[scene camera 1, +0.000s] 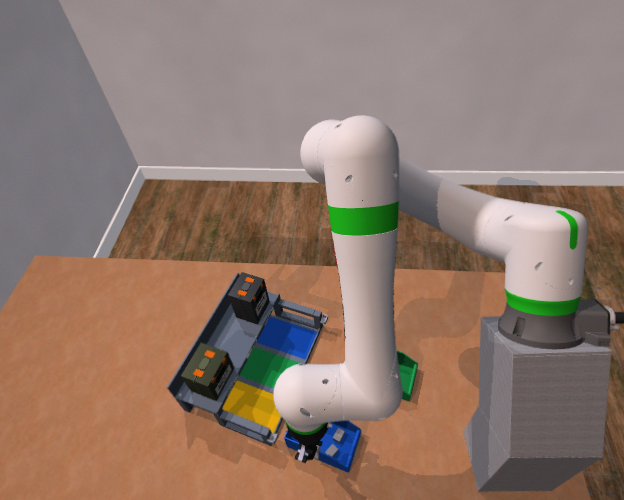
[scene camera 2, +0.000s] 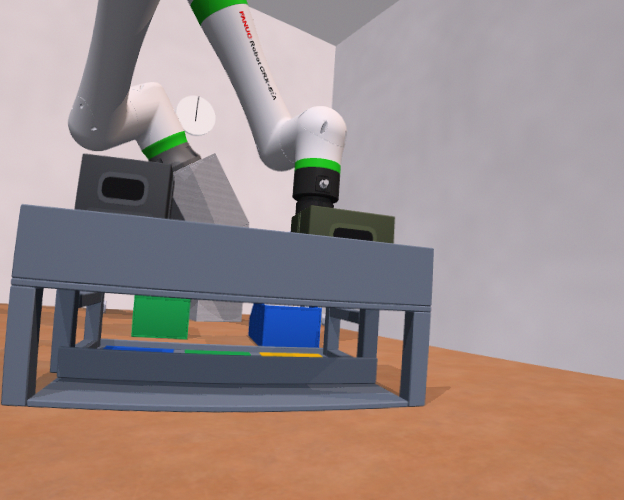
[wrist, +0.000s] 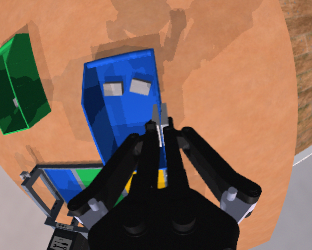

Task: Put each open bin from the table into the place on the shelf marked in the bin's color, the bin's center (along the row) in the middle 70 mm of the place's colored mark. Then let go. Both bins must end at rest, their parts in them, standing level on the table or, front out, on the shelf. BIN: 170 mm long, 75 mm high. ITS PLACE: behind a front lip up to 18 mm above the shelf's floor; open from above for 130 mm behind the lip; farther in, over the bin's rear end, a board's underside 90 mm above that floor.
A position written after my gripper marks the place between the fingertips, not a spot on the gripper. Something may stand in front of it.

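In the wrist view I see my own gripper (wrist: pixel 160 112), and a blue bin (wrist: pixel 111 119) along with it. Scene camera 2 shows me the blue bin (scene camera 2: pixel 281 326) as well, and there I also find a green bin (scene camera 2: pixel 153 317).
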